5 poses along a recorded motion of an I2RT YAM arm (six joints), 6.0 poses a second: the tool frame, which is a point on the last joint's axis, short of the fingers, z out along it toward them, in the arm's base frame.
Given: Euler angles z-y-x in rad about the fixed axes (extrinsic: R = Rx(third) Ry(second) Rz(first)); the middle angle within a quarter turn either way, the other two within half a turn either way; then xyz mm.
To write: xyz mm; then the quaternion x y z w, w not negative. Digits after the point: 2 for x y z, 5 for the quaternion.
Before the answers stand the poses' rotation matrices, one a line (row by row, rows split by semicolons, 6 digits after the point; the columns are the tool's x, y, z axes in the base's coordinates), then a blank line. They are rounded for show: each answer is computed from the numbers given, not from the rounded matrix.
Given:
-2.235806 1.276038 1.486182 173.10 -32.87 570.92
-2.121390 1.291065 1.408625 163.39 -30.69 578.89
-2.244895 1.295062 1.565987 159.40 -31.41 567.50
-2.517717 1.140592 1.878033 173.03 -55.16 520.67
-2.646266 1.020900 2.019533 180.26 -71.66 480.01
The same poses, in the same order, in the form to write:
-0.179263 0.228604 0.956872; -0.654846 0.698129 -0.289469; -0.734194 -0.678495 0.024552
-0.144452 0.235294 0.961130; -0.633858 0.723865 -0.272475; -0.759840 -0.648580 0.044579
-0.169939 0.212704 0.962226; -0.604365 0.748747 -0.272250; -0.778372 -0.627802 0.001309
-0.338492 0.243638 0.908881; -0.526451 0.751546 -0.397527; -0.779919 -0.613040 -0.126129
-0.459790 0.248401 0.852579; -0.469640 0.746813 -0.470859; -0.753679 -0.616901 -0.226718

173.10 -32.87 570.92 -0.15657 0.68060 -0.35556 0.62117
163.39 -30.69 578.89 -0.14757 0.67523 -0.34102 0.63718
159.40 -31.41 567.50 -0.14143 0.69235 -0.32500 0.62851
173.03 -55.16 520.67 -0.09499 0.74434 -0.33942 0.56721
180.26 -71.66 480.01 -0.07091 0.77996 -0.34866 0.51486

